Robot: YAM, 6 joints.
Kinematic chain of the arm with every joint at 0, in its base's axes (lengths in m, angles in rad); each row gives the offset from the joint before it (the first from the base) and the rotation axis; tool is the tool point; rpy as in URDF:
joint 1: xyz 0 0 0.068 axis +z
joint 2: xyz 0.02 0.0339 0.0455 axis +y
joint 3: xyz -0.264 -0.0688 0 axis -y
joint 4: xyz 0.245 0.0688 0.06 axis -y
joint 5: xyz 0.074 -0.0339 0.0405 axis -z
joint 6: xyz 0.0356 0 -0.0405 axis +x
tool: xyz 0 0 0 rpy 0 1.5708 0
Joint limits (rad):
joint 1: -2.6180..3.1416
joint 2: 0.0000..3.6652
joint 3: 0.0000..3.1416
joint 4: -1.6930..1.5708
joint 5: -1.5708..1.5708
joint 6: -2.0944..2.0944
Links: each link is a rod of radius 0.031 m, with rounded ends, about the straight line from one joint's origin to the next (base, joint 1, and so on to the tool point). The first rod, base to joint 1, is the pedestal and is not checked.
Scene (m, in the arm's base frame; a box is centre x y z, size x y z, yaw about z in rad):
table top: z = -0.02
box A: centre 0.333 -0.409 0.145 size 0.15 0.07 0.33 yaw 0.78
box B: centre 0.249 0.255 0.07 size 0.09 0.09 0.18 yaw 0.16
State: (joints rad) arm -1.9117 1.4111 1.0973 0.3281 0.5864 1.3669
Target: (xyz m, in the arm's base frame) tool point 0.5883 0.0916 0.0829
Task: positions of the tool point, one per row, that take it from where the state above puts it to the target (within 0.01 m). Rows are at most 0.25 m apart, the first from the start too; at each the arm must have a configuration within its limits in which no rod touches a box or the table.
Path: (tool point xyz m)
1: -0.0531 -0.3622 0.3717
2: 0.0425 -0.3949 0.3824
3: 0.1499 -0.3995 0.3890
4: 0.2601 -0.3723 0.3915
5: 0.3630 -0.3126 0.3897
6: 0.4923 -0.2205 0.2987
7: 0.5740 -0.0767 0.1947
8: 0.5883 0.0916 0.0829

